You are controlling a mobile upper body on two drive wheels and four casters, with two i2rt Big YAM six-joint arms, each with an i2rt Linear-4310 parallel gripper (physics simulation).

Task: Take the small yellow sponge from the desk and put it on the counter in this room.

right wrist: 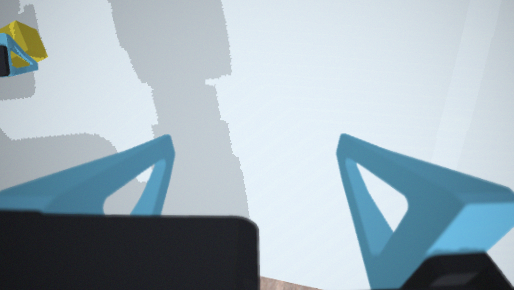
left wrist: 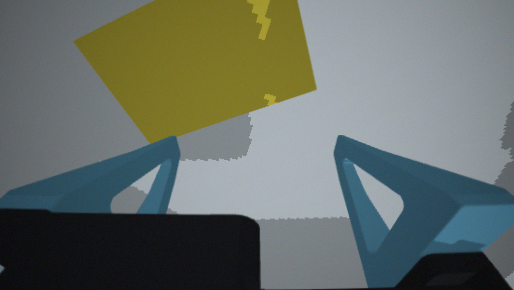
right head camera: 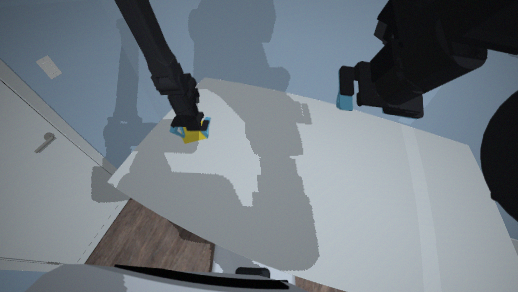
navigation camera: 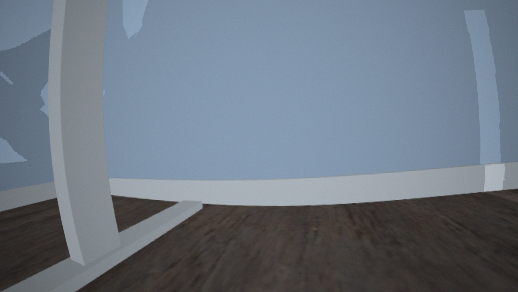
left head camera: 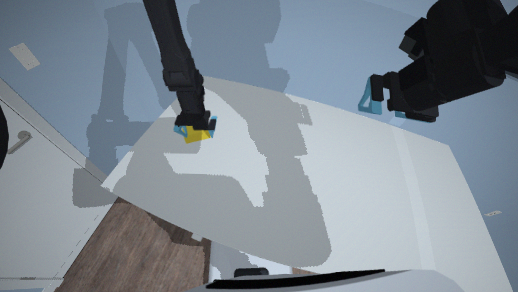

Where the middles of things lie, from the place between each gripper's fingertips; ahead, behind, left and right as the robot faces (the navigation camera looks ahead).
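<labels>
Small yellow sponge (left wrist: 173, 74): relative to my left hand, 30 mm to the left of it, 50 mm ahead of it and 20 mm below it.
For my right hand, the small yellow sponge is 21 cm ahead of it, 47 cm to the left of it and 31 cm below it. By its middle, the sponge is nearer to my left hand than to my right hand.
</labels>
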